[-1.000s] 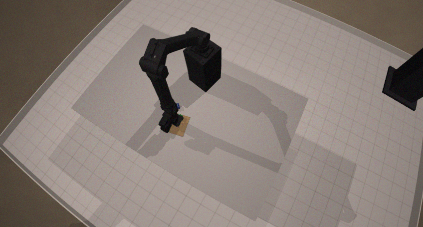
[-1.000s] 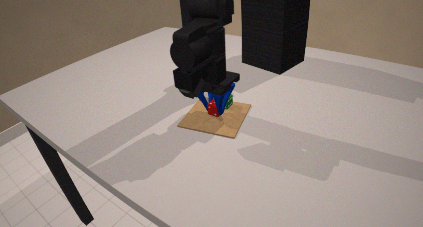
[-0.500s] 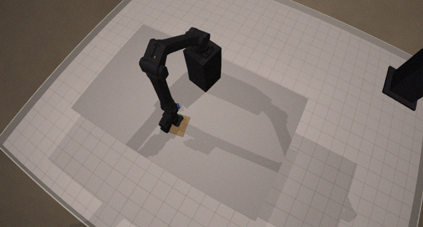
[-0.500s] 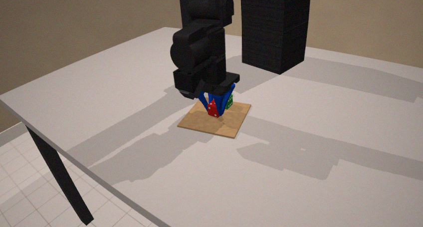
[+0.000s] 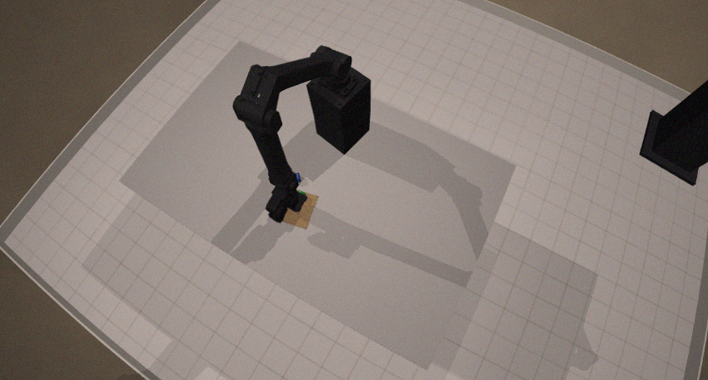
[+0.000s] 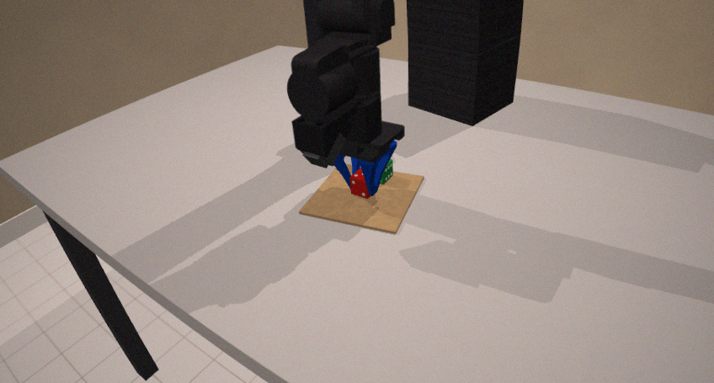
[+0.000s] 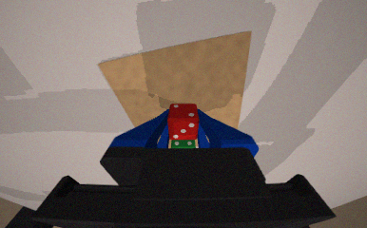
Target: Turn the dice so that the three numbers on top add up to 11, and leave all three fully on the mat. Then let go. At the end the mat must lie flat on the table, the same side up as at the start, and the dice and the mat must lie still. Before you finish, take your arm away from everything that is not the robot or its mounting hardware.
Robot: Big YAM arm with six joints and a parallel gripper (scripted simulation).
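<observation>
My hand is right at the red die. From my hand the other things lie so: tan mat (10 mm below); then green die (50 mm behind); then blue die (100 mm behind, 70 mm to the right).
</observation>
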